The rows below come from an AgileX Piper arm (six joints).
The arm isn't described. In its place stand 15 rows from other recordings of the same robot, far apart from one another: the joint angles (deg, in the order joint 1, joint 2, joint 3, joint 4, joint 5, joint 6), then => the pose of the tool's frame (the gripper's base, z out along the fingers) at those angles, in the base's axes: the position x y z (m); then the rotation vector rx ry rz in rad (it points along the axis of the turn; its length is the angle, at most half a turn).
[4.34 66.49 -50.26 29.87 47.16 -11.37] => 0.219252 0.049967 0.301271 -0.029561 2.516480 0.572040
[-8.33 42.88 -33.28 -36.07 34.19 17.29] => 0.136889 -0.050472 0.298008 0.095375 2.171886 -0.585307
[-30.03 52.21 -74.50 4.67 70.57 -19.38] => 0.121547 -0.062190 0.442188 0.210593 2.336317 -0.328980
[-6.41 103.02 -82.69 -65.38 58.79 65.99] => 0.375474 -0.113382 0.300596 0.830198 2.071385 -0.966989
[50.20 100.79 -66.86 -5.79 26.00 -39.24] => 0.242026 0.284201 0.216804 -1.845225 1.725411 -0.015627
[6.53 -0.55 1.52 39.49 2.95 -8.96] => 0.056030 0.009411 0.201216 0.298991 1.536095 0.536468
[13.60 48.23 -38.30 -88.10 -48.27 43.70] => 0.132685 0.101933 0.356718 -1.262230 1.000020 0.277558
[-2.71 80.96 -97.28 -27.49 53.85 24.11] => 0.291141 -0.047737 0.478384 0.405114 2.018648 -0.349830
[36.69 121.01 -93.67 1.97 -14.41 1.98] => 0.408616 0.303491 0.257581 -0.484205 1.667980 0.517102
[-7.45 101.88 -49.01 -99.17 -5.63 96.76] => 0.338387 -0.035361 0.152056 0.061256 2.416293 0.038402
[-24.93 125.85 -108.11 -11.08 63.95 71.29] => 0.417224 -0.211261 0.208345 2.062281 1.974032 -0.110591
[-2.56 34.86 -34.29 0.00 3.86 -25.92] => 0.129518 -0.005791 0.358271 -0.318688 1.541594 -0.391073
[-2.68 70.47 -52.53 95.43 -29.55 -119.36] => 0.265109 -0.057137 0.345452 0.031588 1.886142 -0.784606
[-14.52 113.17 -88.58 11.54 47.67 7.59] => 0.415618 -0.093739 0.221405 0.664388 2.646933 0.207307
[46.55 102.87 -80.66 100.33 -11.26 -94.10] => 0.309016 0.300787 0.307044 -0.534606 1.849316 0.441448
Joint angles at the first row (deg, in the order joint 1, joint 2, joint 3, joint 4, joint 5, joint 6):
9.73 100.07 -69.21 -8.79 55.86 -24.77
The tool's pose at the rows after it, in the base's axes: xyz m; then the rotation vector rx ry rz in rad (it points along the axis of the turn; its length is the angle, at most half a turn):
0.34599 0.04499 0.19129 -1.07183 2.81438 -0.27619
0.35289 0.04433 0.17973 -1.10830 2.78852 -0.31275
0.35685 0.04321 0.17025 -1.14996 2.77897 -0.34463
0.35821 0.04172 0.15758 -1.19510 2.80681 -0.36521
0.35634 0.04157 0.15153 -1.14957 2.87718 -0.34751
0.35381 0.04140 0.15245 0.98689 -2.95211 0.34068
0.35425 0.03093 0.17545 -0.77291 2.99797 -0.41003
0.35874 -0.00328 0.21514 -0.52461 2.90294 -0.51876
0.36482 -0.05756 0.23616 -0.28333 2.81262 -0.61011
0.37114 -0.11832 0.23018 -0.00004 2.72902 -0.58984
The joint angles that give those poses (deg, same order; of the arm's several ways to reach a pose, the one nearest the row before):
9.73 104.30 -69.14 -11.42 51.70 -25.51
9.73 106.35 -69.15 -13.43 49.02 -25.56
9.73 107.98 -69.14 -15.26 47.77 -25.77
9.73 110.05 -69.15 -16.65 48.19 -25.89
9.73 111.12 -69.41 -15.96 50.33 -23.91
9.83 111.30 -69.99 -15.56 53.40 -17.86
8.76 108.64 -71.47 -17.96 56.53 -10.36
4.16 103.93 -73.45 -22.91 55.85 -4.78
-3.88 102.62 -75.57 -27.15 52.08 -1.49
-13.51 105.13 -77.13 -26.60 44.02 2.04

